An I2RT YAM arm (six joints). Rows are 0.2 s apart.
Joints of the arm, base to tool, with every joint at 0 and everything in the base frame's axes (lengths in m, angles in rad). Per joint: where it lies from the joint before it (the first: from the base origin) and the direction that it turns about. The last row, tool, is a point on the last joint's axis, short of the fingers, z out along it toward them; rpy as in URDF.
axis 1: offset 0 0 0.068 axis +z
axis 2: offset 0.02 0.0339 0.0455 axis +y
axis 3: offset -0.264 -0.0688 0 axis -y
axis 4: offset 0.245 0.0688 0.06 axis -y
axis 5: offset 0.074 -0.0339 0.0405 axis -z
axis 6: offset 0.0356 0 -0.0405 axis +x
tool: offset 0 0 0 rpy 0 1.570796 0
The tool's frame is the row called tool.
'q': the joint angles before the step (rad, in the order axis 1, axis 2, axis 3, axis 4, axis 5, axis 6). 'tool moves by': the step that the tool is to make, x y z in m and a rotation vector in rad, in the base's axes. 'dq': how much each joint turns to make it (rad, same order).
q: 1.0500 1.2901 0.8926 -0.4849 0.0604 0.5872
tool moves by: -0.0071 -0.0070 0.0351 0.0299 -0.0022 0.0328
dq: 0.0067 -0.0599 0.0914 -0.1237 -0.0267 -0.0116
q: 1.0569 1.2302 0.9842 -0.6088 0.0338 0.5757
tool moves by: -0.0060 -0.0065 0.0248 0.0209 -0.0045 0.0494
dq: 0.0031 -0.0367 0.0693 -0.0851 -0.0355 -0.0304
